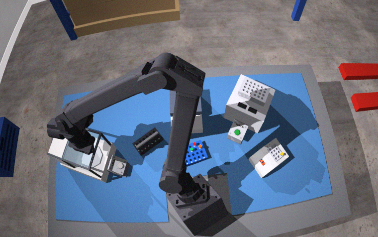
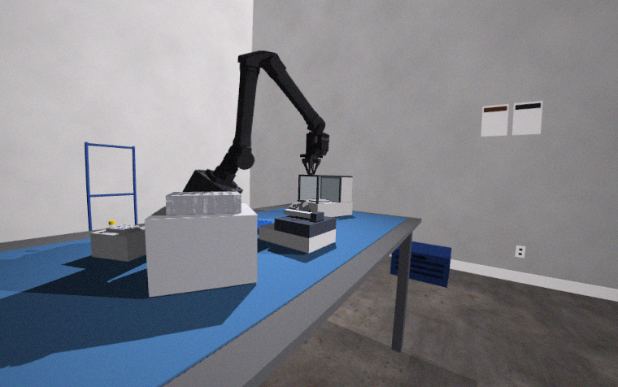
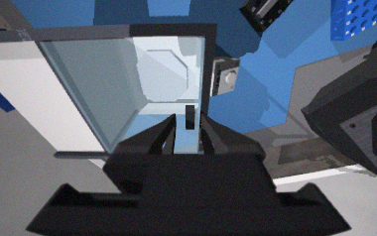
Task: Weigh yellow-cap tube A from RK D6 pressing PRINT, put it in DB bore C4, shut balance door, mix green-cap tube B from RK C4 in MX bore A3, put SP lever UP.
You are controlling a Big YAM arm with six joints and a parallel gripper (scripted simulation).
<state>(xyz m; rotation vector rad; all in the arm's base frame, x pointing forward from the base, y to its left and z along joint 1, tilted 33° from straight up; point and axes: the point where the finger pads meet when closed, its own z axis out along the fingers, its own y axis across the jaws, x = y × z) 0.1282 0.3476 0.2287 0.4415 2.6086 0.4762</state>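
The blue rack is 390 mm to the right of my hand, 210 mm below it and 40 mm ahead of it. Also, from my hand: magnet block (200 mm to the right, 200 mm below, 110 mm ahead); spectrophotometer lever (380 mm to the right, 260 mm ahead, 130 mm below); green start key (600 mm to the right, 150 mm below, 120 mm ahead).
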